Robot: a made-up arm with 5 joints. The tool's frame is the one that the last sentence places.
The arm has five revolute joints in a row. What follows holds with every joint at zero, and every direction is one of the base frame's. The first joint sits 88.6 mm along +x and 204.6 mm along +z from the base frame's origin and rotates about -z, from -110 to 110 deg. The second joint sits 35.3 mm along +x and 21.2 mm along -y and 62.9 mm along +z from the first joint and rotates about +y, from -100 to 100 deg. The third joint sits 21.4 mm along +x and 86 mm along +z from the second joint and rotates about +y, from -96.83 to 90.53 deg. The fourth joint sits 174.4 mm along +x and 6.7 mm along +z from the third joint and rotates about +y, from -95 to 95 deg. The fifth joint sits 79.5 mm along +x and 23.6 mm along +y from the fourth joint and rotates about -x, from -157.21 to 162.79 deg. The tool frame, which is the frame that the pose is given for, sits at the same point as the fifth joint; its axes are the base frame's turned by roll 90, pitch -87.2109 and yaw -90 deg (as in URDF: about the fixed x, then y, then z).
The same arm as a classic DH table. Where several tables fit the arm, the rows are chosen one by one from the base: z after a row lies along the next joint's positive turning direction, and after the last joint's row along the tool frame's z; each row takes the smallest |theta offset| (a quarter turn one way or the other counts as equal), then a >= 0, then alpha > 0; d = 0 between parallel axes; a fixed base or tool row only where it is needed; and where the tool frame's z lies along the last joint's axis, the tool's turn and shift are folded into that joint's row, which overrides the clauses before.
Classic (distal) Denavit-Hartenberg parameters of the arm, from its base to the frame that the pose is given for. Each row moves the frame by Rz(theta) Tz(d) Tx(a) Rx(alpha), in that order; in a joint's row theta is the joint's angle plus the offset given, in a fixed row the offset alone. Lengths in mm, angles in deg.
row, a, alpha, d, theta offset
base (fixed), 88.6, 180, 0, 0
joint 1, 35.3, 90, -267.5, 0
joint 2, 88.6, 0, 0, -76.03
joint 3, 174.5, 0, 0, 73.83
joint 4, 0, 90, 2.4, -87.8
joint 5, 0, 0, -79.5, -2.79
Joint limits (deg, base to tool): -110..110 -100..100 -96.83..90.53 -95..95 -157.21..162.79

